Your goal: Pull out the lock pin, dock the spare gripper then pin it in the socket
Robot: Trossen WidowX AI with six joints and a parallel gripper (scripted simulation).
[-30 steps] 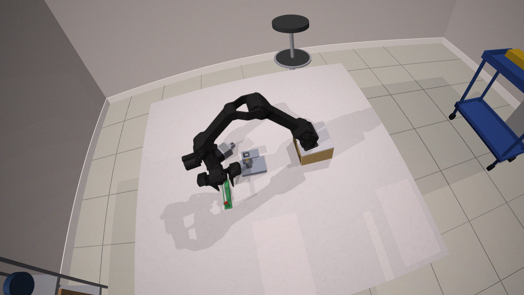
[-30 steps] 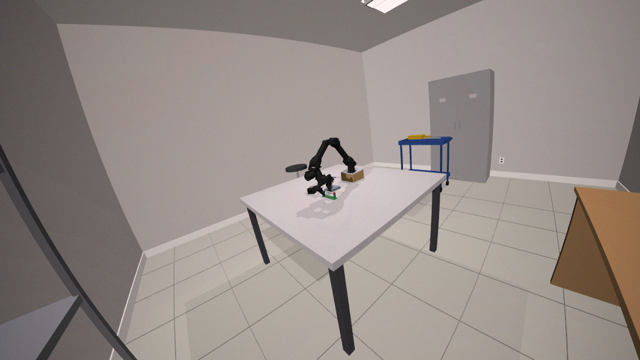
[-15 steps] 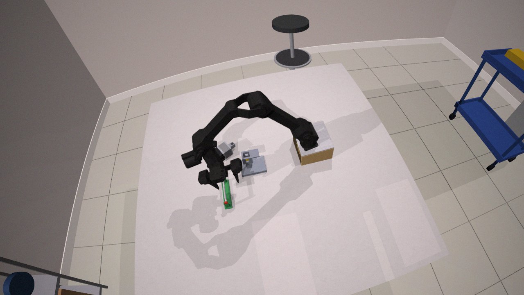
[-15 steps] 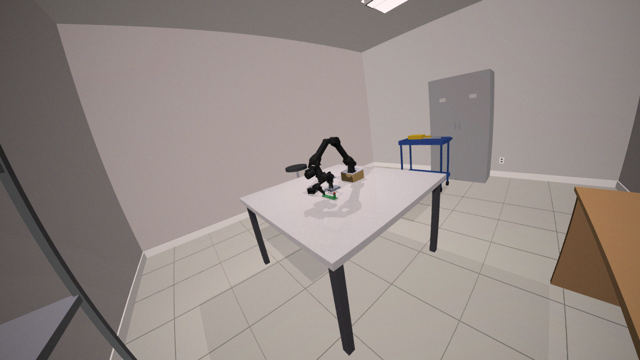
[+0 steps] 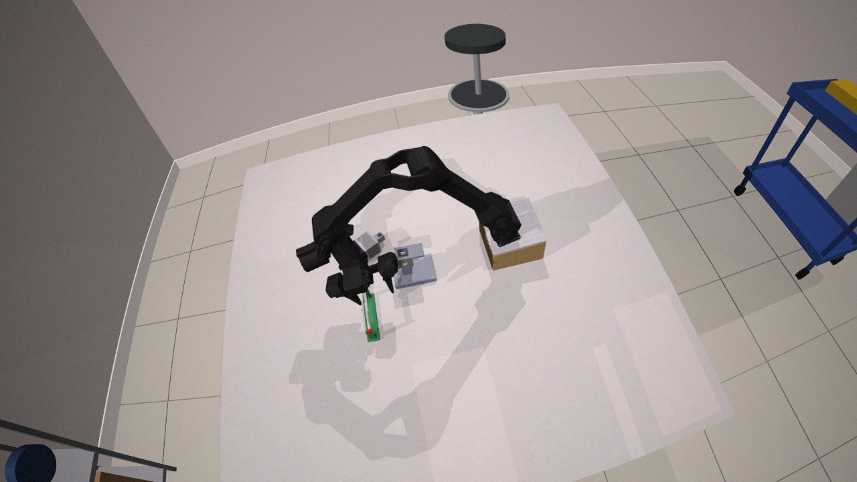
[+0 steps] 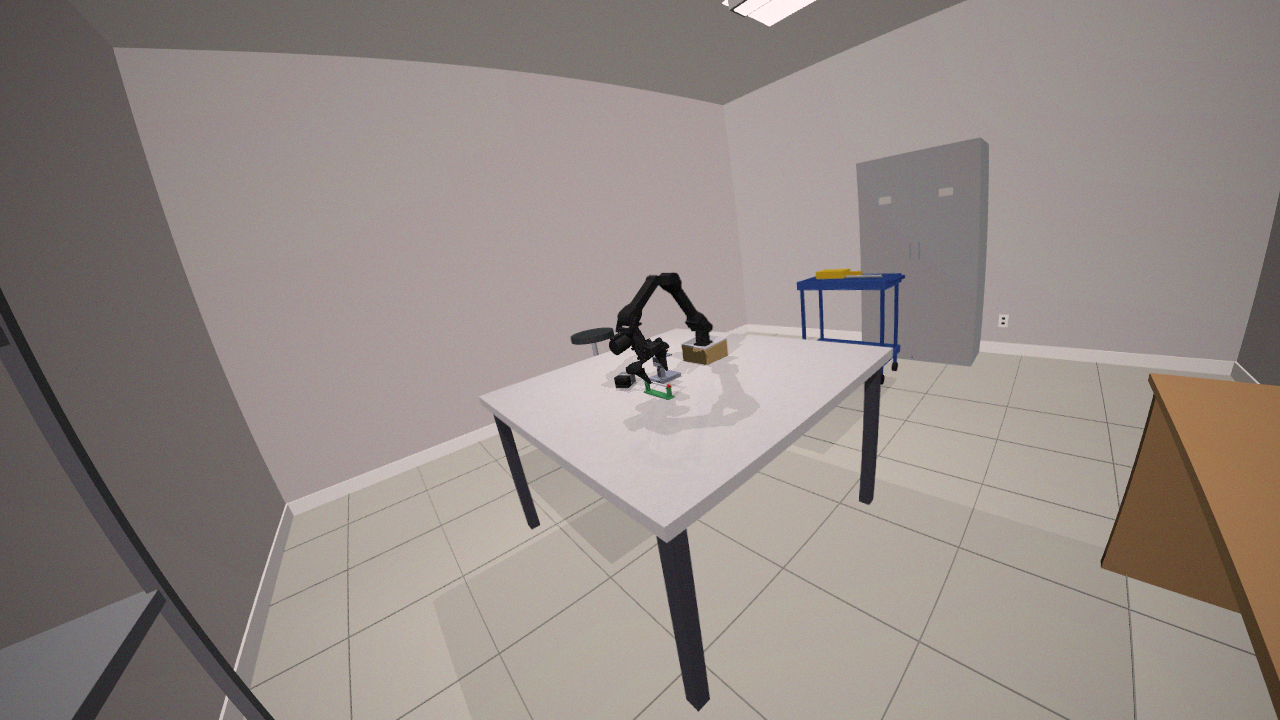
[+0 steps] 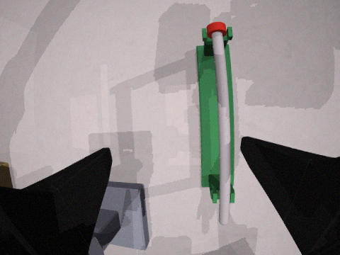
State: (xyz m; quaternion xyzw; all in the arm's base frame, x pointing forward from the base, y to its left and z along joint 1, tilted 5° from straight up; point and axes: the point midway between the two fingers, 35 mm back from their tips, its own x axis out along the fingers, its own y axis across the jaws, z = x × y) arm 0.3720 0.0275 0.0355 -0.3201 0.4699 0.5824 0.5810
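Now: the green pin rest 30 mm ahead of my gripper tip, 20 mm to the left of it and 30 mm below it. Also, from my gripper tip: spare gripper 20 mm behind, 200 mm to the right, 30 mm below; then grey mount 110 mm behind, 70 mm to the right.
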